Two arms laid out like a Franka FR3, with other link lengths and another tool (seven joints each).
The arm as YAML. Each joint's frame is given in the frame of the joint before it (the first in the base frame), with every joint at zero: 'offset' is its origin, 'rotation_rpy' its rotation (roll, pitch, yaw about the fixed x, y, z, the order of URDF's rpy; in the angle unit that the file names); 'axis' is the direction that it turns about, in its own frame. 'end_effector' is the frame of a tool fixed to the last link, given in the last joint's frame.
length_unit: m
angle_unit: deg
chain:
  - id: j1
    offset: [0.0, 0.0, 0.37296]
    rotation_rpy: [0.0, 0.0, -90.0]
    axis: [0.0, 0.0, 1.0]
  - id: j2
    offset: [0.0, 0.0, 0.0]
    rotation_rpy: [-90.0, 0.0, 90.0]
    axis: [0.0, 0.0, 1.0]
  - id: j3
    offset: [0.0, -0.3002, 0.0]
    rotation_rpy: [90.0, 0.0, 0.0]
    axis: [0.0, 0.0, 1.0]
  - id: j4
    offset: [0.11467, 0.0, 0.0]
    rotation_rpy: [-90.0, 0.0, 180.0]
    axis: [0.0, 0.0, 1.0]
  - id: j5
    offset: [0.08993, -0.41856, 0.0]
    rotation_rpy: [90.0, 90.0, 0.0]
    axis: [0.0, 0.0, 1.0]
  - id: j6
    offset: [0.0, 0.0, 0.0]
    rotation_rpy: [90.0, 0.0, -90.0]
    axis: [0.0, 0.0, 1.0]
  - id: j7
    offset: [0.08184, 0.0, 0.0]
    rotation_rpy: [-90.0, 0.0, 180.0]
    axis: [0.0, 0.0, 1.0]
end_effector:
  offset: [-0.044, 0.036, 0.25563]
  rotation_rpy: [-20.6, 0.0, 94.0]
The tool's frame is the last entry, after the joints.
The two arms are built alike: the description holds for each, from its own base.
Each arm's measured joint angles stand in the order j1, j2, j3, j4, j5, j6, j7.
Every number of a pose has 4 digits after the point. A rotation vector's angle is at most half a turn.
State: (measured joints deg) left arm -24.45 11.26 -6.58 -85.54 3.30 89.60 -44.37; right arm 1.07 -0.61 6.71 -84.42 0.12 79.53 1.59
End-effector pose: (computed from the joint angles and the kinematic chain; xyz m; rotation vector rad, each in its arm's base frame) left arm 0.5975 -0.2734 0.4229 1.9697 2.2696 0.4349; right arm 0.6147 0.1199 0.5445 2.0267 2.1087 0.2959
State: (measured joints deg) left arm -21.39 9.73 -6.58 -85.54 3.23 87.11 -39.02; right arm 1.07 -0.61 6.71 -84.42 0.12 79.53 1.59
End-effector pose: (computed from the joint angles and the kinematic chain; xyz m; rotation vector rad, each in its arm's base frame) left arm 0.6037 -0.2385 0.4371 2.0243 2.2422 0.4120; right arm 0.6147 0.1199 0.5445 2.0267 2.1087 0.2959
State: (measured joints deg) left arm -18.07 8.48 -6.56 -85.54 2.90 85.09 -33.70; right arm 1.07 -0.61 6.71 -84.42 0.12 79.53 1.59
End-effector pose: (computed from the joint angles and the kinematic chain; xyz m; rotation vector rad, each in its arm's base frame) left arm 0.6101 -0.2030 0.4481 2.0682 2.2177 0.3793; right arm 0.6147 0.1199 0.5445 2.0267 2.1087 0.2959
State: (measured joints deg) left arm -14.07 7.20 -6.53 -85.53 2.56 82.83 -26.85; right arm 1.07 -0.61 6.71 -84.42 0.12 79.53 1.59
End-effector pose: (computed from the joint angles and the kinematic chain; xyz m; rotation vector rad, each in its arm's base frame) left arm 0.6157 -0.1613 0.4586 2.1266 2.1775 0.3335; right arm 0.6147 0.1199 0.5445 2.0267 2.1087 0.2959
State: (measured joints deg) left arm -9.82 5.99 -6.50 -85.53 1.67 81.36 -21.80; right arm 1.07 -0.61 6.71 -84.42 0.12 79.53 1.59
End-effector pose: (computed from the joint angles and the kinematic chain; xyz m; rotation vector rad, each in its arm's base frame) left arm 0.6199 -0.1199 0.4687 2.1344 2.1657 0.2888; right arm 0.6147 0.1199 0.5445 2.0267 2.1087 0.2959
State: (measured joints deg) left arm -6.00 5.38 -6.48 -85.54 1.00 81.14 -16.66; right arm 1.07 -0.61 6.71 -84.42 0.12 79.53 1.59
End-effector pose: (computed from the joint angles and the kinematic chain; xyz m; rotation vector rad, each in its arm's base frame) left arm 0.6274 -0.0844 0.4737 2.1425 2.1340 0.2560; right arm 0.6147 0.1199 0.5445 2.0267 2.1087 0.2959
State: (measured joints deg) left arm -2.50 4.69 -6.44 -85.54 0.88 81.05 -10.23; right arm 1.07 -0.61 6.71 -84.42 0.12 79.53 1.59
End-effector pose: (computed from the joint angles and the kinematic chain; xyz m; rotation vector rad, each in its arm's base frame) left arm 0.6340 -0.0505 0.4803 2.1765 2.0688 0.2348; right arm 0.6147 0.1199 0.5445 2.0267 2.1087 0.2959
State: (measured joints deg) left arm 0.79 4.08 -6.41 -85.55 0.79 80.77 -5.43; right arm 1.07 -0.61 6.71 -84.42 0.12 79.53 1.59
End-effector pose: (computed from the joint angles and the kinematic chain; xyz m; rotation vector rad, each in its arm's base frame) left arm 0.6364 -0.0176 0.4860 2.1908 2.0343 0.2205; right arm 0.6147 0.1199 0.5445 2.0267 2.1087 0.2959
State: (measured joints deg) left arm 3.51 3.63 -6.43 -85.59 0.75 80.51 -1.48; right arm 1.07 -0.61 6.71 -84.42 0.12 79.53 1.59
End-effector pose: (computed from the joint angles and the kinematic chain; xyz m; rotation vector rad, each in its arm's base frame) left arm 0.6367 0.0092 0.4898 2.2041 2.0061 0.2085; right arm 0.6147 0.1199 0.5445 2.0267 2.1087 0.2959
